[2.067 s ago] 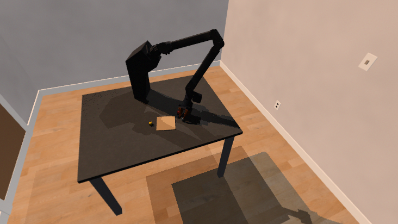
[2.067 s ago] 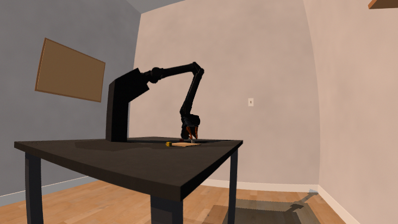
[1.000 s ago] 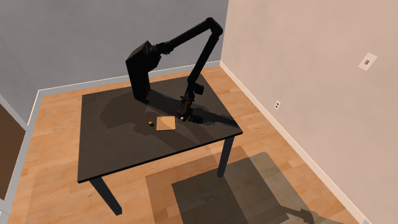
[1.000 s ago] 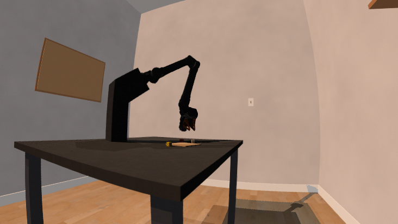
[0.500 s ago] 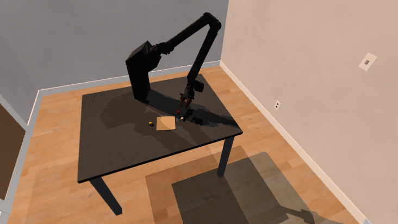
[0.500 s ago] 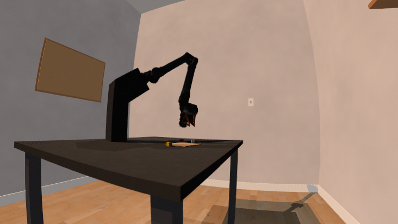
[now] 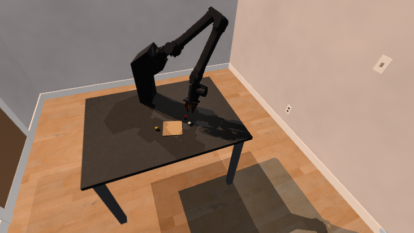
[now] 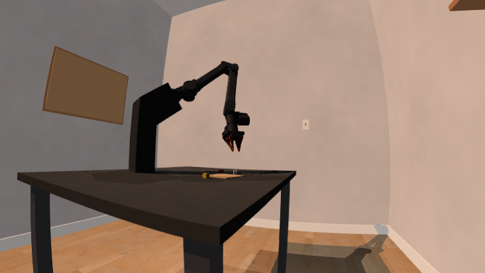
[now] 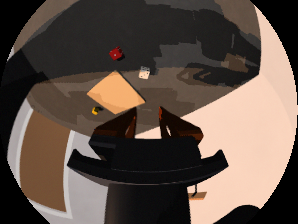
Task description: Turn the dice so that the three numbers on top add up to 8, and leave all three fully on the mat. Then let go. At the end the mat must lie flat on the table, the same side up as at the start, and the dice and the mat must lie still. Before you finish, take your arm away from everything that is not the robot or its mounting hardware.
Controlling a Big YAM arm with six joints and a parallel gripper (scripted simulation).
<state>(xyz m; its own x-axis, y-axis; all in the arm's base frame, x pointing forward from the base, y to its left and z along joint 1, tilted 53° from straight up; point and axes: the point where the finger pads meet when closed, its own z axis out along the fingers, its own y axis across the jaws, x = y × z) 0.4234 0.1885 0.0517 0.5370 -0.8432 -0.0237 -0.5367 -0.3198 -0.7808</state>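
The white die is 10 mm to the right of my hand and 110 mm below it. Also, from my hand: yellow die (250 mm to the right, 110 mm below); tan mat (20 mm ahead, 140 mm to the right, 120 mm below); red die (70 mm behind, 20 mm to the right, 110 mm below).
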